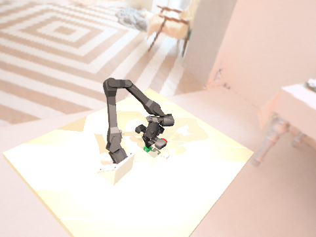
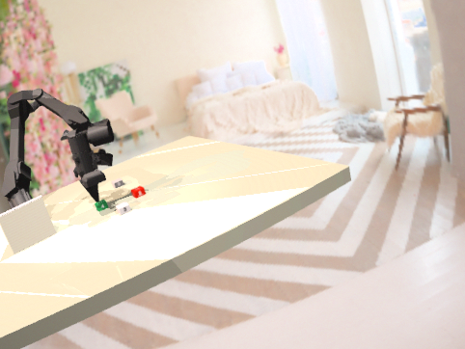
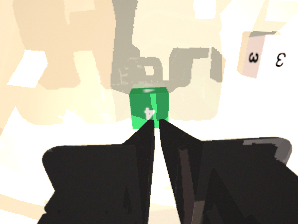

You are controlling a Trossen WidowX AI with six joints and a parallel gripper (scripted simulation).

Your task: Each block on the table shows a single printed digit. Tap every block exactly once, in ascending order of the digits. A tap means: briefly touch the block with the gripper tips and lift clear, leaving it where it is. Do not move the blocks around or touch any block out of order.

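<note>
Right now the green block is 10 mm ahead of my gripper tip, 10 mm to the left of it and 20 mm below it. The rest, counted from my gripper tip: red block 120 mm ahead, 10 mm to the right, 20 mm below; then white block 60 mm ahead, 90 mm to the right, 20 mm below.
</note>
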